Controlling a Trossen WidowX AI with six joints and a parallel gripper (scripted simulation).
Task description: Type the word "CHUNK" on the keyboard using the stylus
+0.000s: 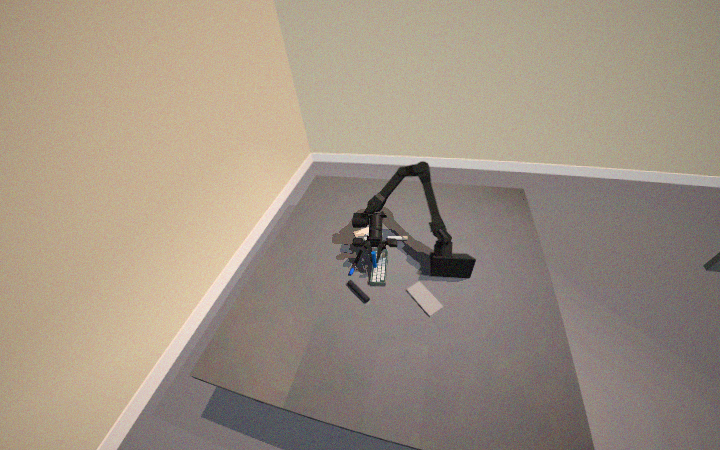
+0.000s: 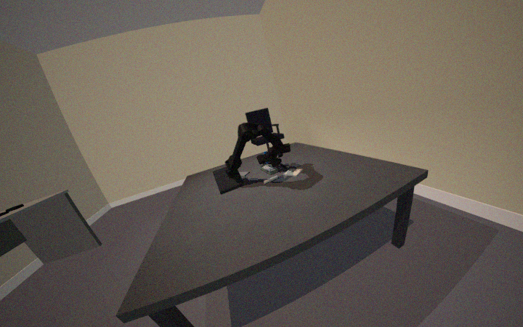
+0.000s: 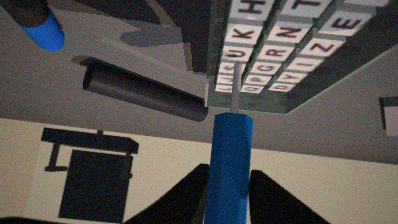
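My gripper tip is now 100 mm short of the blue pen, 70 mm above it and 20 mm to the left of it. Also, from my gripper tip: blue stylus: 10 mm below; then black cylinder: 100 mm to the left, 60 mm below, 60 mm ahead; then white cylinder: 210 mm to the right, 90 mm behind, 60 mm below.
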